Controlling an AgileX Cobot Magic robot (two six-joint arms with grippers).
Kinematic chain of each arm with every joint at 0, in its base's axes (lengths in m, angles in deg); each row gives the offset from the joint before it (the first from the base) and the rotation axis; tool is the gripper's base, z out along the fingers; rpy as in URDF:
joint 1: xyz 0 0 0.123 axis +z
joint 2: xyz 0 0 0 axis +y
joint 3: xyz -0.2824 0 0.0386 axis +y
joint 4: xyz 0.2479 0 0.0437 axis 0.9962 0 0.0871
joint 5: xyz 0 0 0 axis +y
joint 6: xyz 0.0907 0 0.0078 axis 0.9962 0 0.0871
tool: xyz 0 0 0 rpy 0 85 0
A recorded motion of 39 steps. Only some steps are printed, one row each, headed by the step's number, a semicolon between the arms.
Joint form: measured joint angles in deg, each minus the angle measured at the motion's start. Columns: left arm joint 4, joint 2, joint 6, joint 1, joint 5, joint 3; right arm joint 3, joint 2, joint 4, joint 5, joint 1, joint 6.
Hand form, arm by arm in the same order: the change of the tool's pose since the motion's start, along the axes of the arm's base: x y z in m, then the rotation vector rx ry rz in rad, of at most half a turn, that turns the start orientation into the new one. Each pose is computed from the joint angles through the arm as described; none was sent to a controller.
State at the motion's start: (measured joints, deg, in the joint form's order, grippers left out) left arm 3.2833 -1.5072 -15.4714 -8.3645 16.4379 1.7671; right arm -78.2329 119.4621 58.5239 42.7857 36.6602 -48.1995
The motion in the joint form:
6: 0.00 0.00 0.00 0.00 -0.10 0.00; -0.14 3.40 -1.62 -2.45 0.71 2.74
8: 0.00 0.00 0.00 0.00 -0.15 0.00; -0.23 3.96 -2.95 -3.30 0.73 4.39
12: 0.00 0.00 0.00 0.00 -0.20 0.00; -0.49 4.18 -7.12 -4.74 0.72 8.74
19: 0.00 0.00 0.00 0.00 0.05 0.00; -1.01 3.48 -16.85 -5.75 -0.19 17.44
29: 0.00 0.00 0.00 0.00 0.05 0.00; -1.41 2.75 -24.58 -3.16 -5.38 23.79
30: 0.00 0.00 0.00 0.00 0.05 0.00; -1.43 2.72 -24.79 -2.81 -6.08 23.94
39: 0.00 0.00 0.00 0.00 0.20 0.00; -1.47 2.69 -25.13 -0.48 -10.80 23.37
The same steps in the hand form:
6: 0.0000 0.0000 0.0002 -0.0002 -0.0017 -0.0001; 0.0013 0.0033 -0.0261 -0.0579 0.0326 -0.0341
8: 0.0000 0.0000 0.0002 -0.0004 -0.0026 -0.0001; 0.0027 0.0026 -0.0309 -0.0792 0.0355 -0.0507
12: 0.0001 0.0000 0.0003 -0.0005 -0.0035 -0.0002; 0.0056 -0.0002 -0.0341 -0.1252 0.0282 -0.0805
19: 0.0000 0.0000 -0.0001 0.0001 0.0009 0.0000; 0.0138 -0.0118 -0.0319 -0.2129 0.0024 -0.1270
29: 0.0000 0.0000 -0.0001 0.0001 0.0009 0.0000; 0.0359 -0.0480 -0.0290 -0.2913 0.0242 -0.2070
30: 0.0000 0.0000 -0.0001 0.0001 0.0009 0.0000; 0.0385 -0.0525 -0.0288 -0.2944 0.0297 -0.2160
39: -0.0001 0.0000 -0.0003 0.0005 0.0035 0.0002; 0.0537 -0.0821 -0.0289 -0.3051 0.0648 -0.2636

